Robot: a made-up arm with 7 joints.
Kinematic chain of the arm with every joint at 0, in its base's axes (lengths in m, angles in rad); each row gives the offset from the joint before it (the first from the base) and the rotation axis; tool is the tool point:
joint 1: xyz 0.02 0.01 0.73 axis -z
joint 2: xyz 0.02 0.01 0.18 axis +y
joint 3: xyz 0 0.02 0.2 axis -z
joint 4: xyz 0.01 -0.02 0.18 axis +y
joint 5: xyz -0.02 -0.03 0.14 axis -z
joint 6: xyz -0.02 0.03 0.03 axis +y
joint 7: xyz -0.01 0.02 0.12 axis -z
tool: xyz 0.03 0.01 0
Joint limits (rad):
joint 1: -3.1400..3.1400
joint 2: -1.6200..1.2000
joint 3: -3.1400..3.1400
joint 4: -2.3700..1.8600
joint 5: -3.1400..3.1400
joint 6: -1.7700..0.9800
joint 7: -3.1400..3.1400
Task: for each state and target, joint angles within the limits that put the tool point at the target. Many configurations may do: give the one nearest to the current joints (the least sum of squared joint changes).
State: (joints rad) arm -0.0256 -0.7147 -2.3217 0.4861 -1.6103 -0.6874 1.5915
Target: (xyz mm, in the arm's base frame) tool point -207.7 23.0 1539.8
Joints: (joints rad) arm -0.3800 -0.4955 -2.1500 0.1388 -1.4685 -0.4691 1.5101
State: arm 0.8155 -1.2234 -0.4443 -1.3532 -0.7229 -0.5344 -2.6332
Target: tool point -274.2 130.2 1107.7
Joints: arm 1.0382 -0.4426 -0.5866 -1.3057 -0.7390 -0.6882 -2.6603
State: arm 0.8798 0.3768 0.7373 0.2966 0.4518 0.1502 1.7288
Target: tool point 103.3 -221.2 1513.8
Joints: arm 0.8307 0.2140 0.7600 0.4659 0.4556 0.3193 1.6803
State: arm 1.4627 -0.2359 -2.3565 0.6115 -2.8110 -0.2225 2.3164
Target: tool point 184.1 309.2 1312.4
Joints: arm 1.2461 -0.1518 -2.5780 1.0766 -2.9916 -0.5334 2.3533
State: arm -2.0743 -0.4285 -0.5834 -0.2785 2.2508 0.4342 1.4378
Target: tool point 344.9 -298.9 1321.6
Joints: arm -2.0930 -0.7001 -0.5274 -0.4956 2.2861 0.5150 1.4290
